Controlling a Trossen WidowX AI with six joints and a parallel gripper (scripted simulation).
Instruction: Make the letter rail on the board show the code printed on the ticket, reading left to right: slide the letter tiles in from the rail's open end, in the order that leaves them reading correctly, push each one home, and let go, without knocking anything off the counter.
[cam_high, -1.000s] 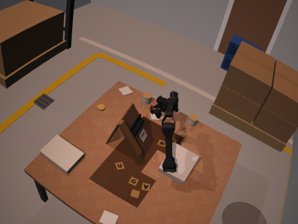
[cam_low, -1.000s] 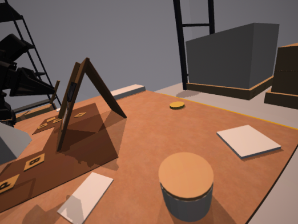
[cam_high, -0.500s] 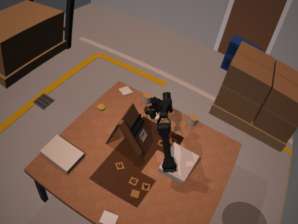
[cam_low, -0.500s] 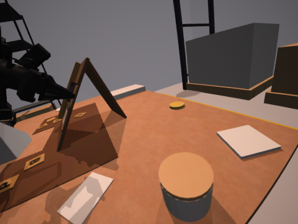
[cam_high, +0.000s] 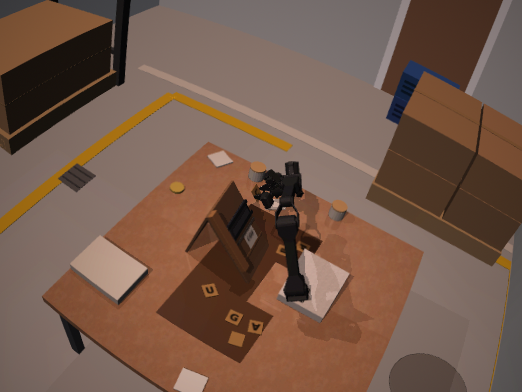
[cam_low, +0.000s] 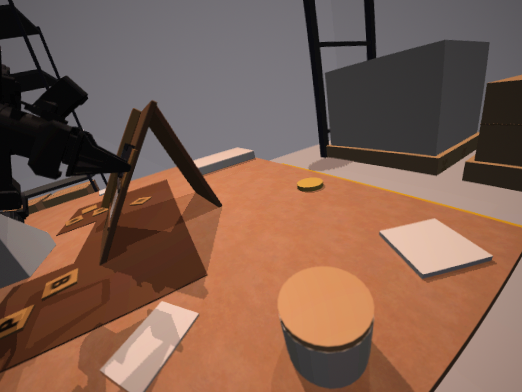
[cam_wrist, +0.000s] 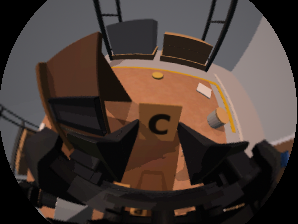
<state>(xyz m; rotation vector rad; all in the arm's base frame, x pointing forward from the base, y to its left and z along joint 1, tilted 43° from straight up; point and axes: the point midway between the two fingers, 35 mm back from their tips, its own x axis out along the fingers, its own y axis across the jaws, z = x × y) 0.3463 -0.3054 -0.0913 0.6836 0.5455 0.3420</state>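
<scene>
The white ticket is 16 cm to the left of my gripper tip, 8 cm below it and 8 cm behind it. Round my gripper tip: dark mat: 27 cm to the left, 18 cm below, 17 cm behind; yellow disc: 38 cm ahead, 17 cm below, 4 cm to the left; white card: 18 cm below, 17 cm to the right, 4 cm behind.
</scene>
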